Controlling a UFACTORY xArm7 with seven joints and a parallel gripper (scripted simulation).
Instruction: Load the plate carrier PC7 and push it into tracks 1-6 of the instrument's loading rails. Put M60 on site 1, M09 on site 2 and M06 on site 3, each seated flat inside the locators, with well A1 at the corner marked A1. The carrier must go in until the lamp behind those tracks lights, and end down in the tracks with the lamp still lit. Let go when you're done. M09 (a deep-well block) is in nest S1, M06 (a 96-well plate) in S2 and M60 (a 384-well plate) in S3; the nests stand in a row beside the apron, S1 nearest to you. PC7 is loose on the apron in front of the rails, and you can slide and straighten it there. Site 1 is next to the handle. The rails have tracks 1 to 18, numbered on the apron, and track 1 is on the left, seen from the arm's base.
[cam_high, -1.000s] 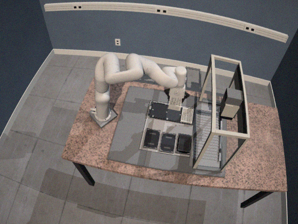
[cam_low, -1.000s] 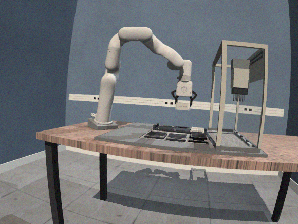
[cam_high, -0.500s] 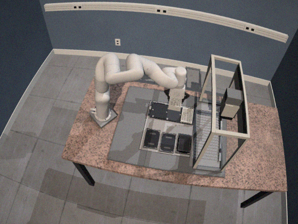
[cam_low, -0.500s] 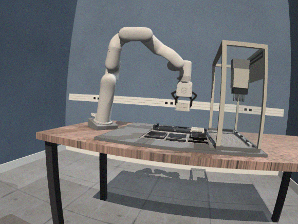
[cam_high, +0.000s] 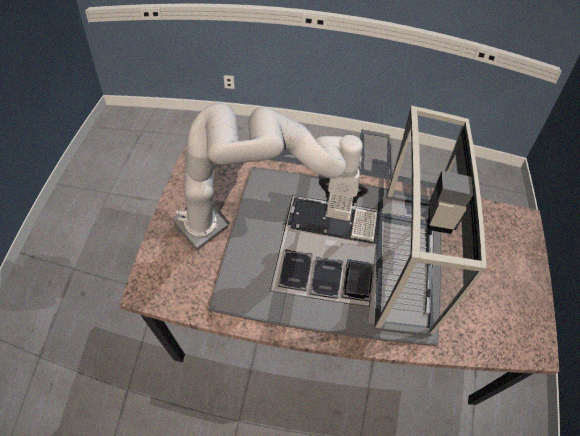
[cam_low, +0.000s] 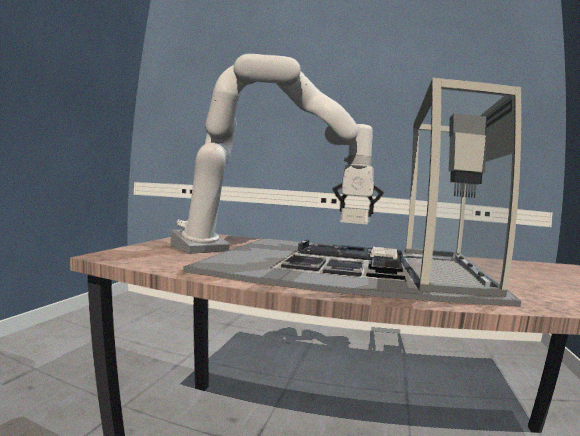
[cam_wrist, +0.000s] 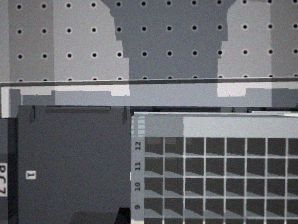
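The dark plate carrier PC7 lies 130 mm below my hand. Round my hand: white deep-well block M09 (10 mm below); nest S2 (40 mm behind, 240 mm to the right, 140 mm below); white 96-well plate M06 (100 mm ahead, 20 mm to the right, 120 mm below).
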